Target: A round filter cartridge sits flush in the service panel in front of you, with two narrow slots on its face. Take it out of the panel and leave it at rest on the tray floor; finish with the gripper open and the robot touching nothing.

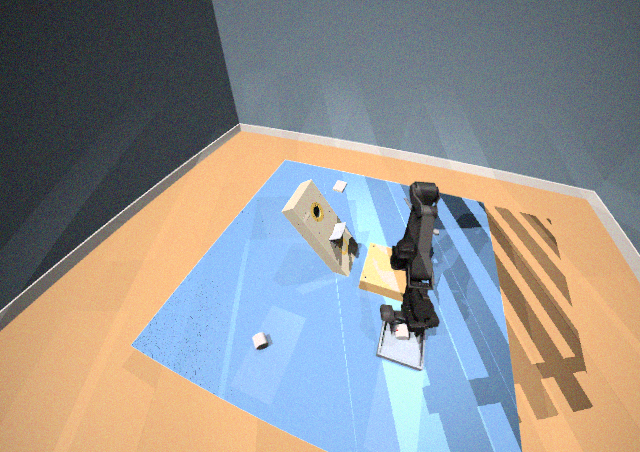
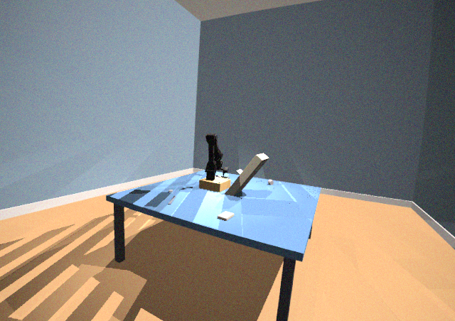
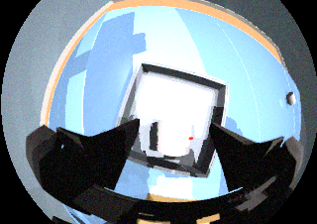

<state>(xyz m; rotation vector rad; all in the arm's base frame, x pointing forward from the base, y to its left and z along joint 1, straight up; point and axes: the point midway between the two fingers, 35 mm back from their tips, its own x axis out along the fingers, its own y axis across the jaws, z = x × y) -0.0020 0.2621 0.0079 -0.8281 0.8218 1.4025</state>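
Right now my gripper tip is 20 mm to the left of the white round filter cartridge and 20 mm above it. Round my gripper tip: grey tray (10 mm to the left, 40 mm below); beige service panel (320 mm ahead, 350 mm to the right, 120 mm above).
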